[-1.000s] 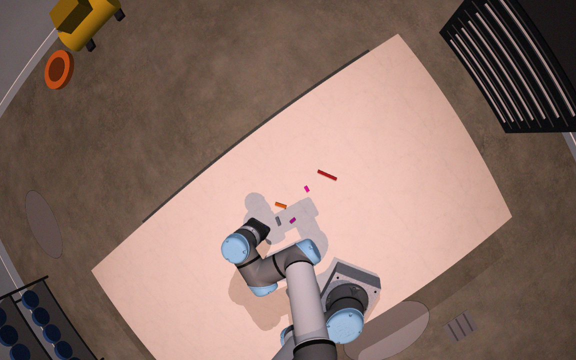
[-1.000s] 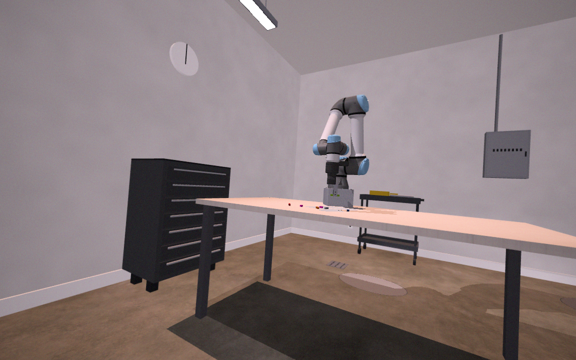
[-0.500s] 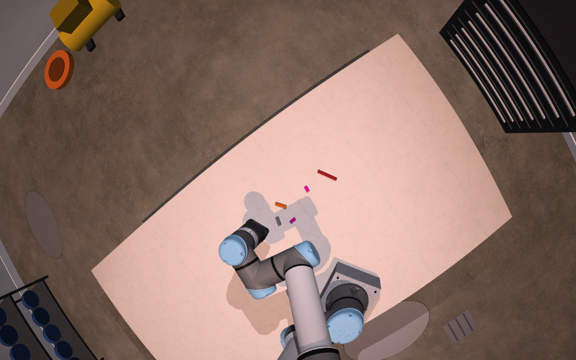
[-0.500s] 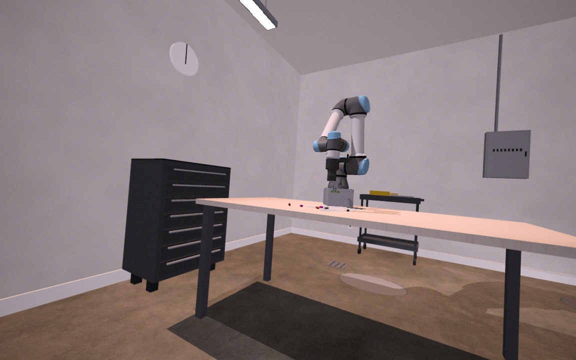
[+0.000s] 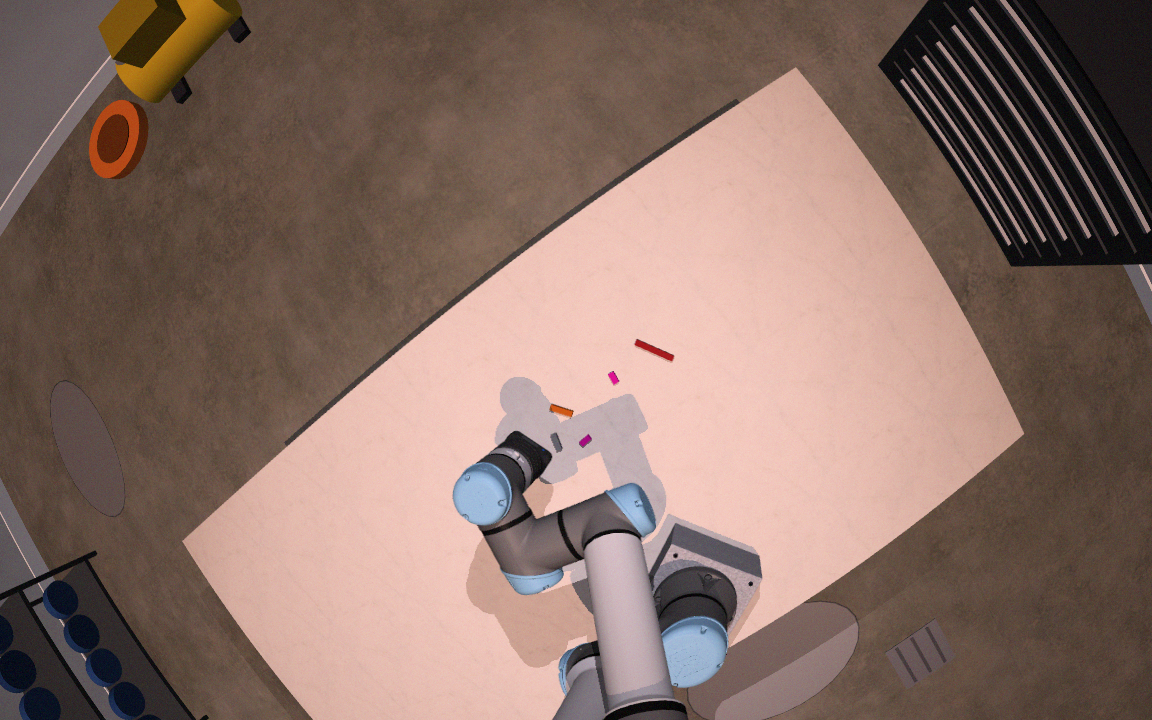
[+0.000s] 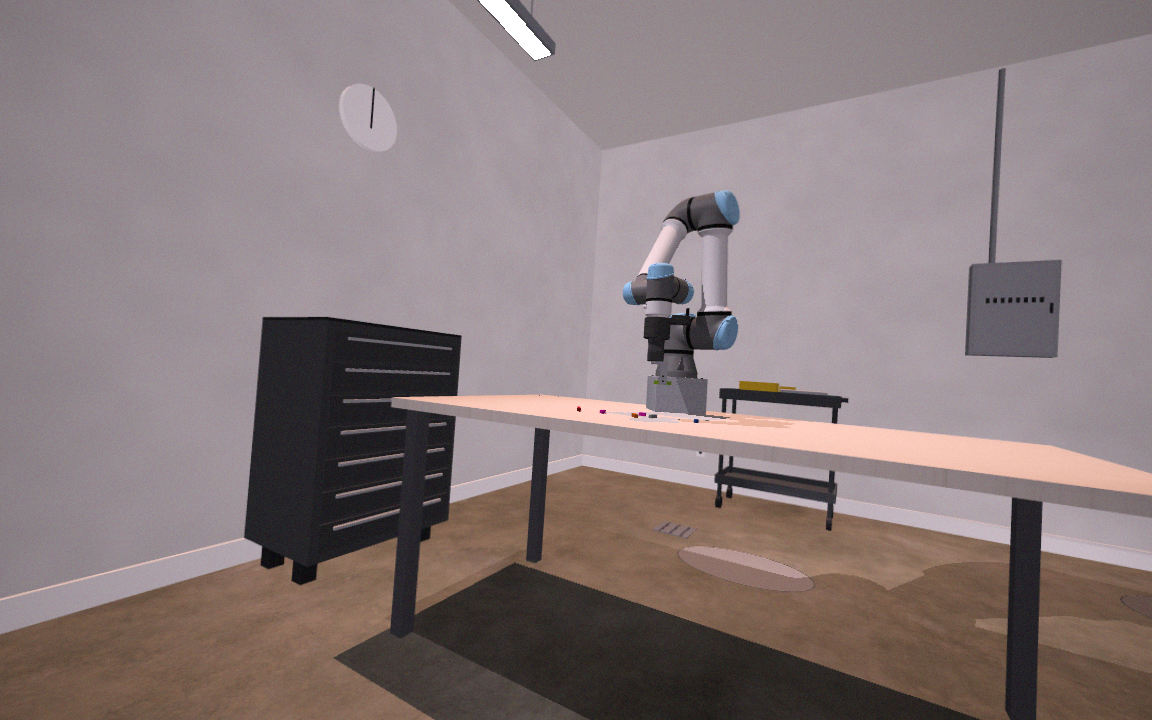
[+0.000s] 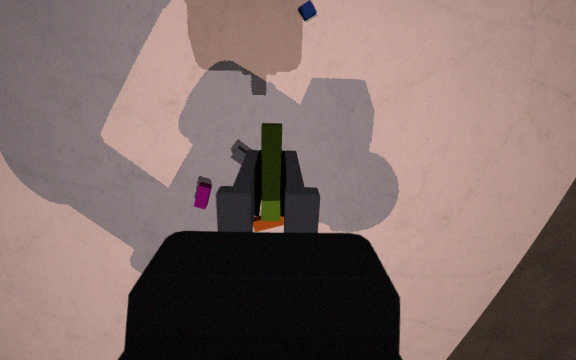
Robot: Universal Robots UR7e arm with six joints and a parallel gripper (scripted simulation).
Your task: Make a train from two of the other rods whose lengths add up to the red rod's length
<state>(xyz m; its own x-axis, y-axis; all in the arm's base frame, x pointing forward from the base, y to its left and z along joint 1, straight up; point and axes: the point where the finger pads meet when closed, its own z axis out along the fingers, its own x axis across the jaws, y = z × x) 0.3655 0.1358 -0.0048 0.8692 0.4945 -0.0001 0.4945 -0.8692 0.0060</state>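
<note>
Right now my hand is 4 cm short of the orange rod, 6 cm to the left of it and 11 cm above it. From my hand the other things lie so: blue rod: 3 cm behind, 10 cm to the left, 11 cm below; grey rod: 1 cm behind, 3 cm to the right, 11 cm below; lime rod: 1 cm below.
</note>
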